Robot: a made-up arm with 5 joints.
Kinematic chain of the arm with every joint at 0, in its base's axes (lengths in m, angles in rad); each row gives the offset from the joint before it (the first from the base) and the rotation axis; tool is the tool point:
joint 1: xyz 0 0 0.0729 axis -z
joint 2: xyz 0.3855 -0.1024 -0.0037 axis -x
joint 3: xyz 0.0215 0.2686 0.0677 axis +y
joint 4: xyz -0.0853 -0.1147 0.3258 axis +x
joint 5: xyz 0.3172 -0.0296 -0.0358 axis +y
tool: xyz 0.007 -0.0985 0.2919
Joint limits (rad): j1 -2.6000..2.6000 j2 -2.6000..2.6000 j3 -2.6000..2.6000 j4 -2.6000..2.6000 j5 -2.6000..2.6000
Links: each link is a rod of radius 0.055 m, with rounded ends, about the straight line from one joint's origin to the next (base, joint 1, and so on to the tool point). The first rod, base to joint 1, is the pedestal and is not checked.
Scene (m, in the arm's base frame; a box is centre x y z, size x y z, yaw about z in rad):
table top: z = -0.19
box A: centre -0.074 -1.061 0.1 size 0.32 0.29 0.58 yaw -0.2
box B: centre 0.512 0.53 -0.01 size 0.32 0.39 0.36 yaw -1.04
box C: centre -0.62 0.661 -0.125 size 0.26 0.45 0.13 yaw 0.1
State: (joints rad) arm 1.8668 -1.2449 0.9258 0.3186 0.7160
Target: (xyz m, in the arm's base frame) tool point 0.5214 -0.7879 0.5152
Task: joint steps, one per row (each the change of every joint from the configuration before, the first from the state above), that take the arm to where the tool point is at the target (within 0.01 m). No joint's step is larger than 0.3 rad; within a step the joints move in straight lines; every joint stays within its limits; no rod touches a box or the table.
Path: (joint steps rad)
1: -0.1128 0.1653 -0.2251 -0.1923 -0.1016
2: -0.1127 0.1652 -0.2251 -0.1923 -0.1015
3: -0.1128 0.1653 -0.2251 -0.1922 -0.1016
4: -0.1128 0.1653 -0.2251 -0.1923 -0.1015
5: -0.2392 0.0738 0.0998 0.1839 0.0182
6: -0.2392 0.0739 0.0999 0.1840 0.0182
7: -0.2392 0.0739 0.0998 0.1839 0.0181

